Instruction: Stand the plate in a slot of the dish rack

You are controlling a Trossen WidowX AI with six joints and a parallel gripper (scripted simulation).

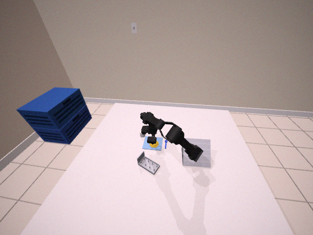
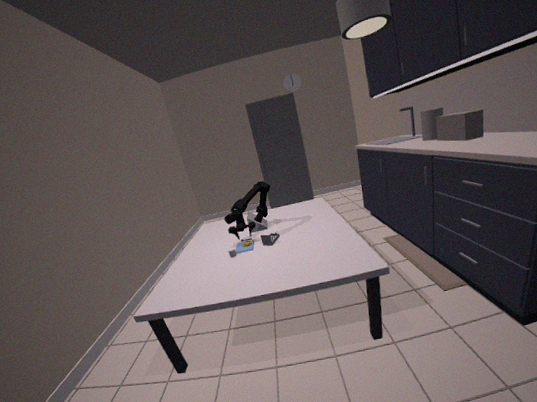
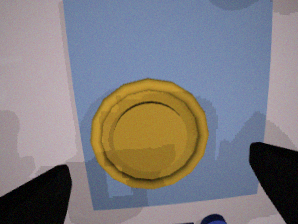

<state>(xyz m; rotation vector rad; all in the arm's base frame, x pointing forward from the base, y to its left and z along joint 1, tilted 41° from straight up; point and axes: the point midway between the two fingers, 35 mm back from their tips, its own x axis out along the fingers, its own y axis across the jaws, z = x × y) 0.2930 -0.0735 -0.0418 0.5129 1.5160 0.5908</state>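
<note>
The yellow plate is 40 mm below my gripper tip. The rest, counted from my gripper tip: blue spoon (100 mm behind, 30 mm to the right, 60 mm below); then blue mat (10 mm ahead, 20 mm to the right, 60 mm below); then cup (110 mm ahead, 90 mm to the right, 40 mm below).
</note>
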